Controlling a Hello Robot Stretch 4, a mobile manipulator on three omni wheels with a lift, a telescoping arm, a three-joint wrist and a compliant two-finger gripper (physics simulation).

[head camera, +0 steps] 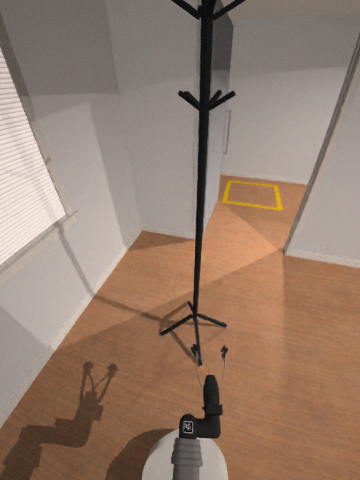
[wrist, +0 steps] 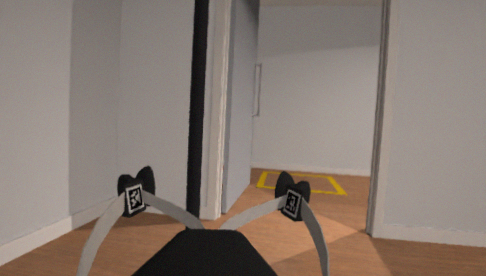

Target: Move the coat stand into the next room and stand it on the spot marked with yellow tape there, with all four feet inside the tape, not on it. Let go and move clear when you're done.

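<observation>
The black coat stand (head camera: 201, 175) (wrist: 197, 100) stands upright on the floor in front of my gripper, on this side of the doorway. Its feet are spread on the floor in the head view, one pointing back toward me; in the wrist view the feet are hidden. My gripper (head camera: 210, 351) (wrist: 214, 195) is open and empty. The pole is beyond the fingertips, left of the middle between them. The yellow tape square (head camera: 252, 205) (wrist: 336, 185) lies on the floor beyond the doorway, behind and to the right of the stand.
An open door (wrist: 240, 100) with a handle is at the left of the doorway. The right door frame (head camera: 325, 145) (wrist: 380, 125) bounds the opening, with wall beyond it. A window (head camera: 25, 190) with a protruding sill is in the wall on the left.
</observation>
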